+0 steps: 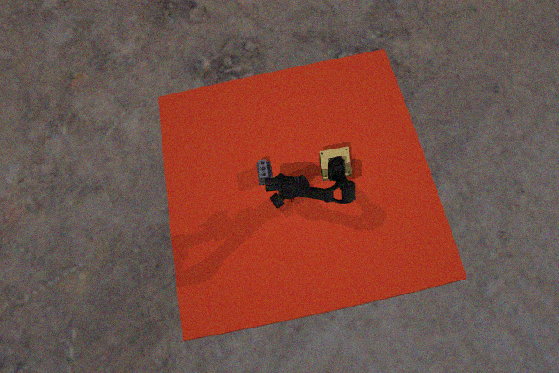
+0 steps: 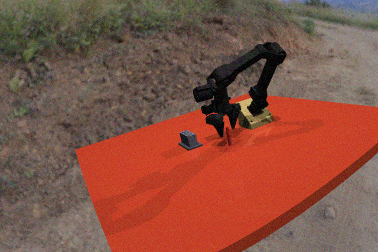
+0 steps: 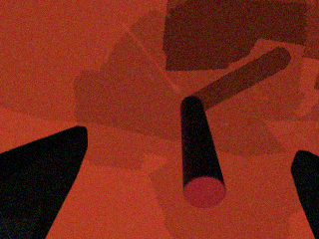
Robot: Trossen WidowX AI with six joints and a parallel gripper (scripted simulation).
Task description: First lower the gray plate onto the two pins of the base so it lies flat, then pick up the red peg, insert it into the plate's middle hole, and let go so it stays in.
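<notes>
My gripper tip is now 10 mm above the red peg. Round my gripper tip: gray plate 110 mm ahead, 170 mm to the right, 10 mm below; base 100 mm ahead, 170 mm to the right, 50 mm below.
</notes>
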